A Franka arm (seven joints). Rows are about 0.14 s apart.
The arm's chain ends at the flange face. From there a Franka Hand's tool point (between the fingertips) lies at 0.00 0.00 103.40 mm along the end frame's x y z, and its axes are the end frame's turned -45 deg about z.
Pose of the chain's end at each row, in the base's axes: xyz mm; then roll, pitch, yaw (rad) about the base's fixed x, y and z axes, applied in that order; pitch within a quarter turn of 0, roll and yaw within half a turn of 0:
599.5 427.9 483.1 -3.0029 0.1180 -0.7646
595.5 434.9 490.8 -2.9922 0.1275 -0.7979
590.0 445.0 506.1 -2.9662 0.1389 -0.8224
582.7 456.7 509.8 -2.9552 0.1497 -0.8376
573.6 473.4 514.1 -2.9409 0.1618 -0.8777
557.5 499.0 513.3 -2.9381 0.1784 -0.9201
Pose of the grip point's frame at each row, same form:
600.7 446.6 381.4 -2.9603 -0.0138 0.0113
597.4 455.0 389.4 -2.9460 -0.0145 -0.0235
593.6 467.6 405.3 -2.9196 -0.0243 -0.0519
586.8 480.8 409.3 -2.9043 -0.0241 -0.0691
579.0 499.1 414.1 -2.8857 -0.0252 -0.1119
563.2 526.0 413.6 -2.8722 -0.0152 -0.1550

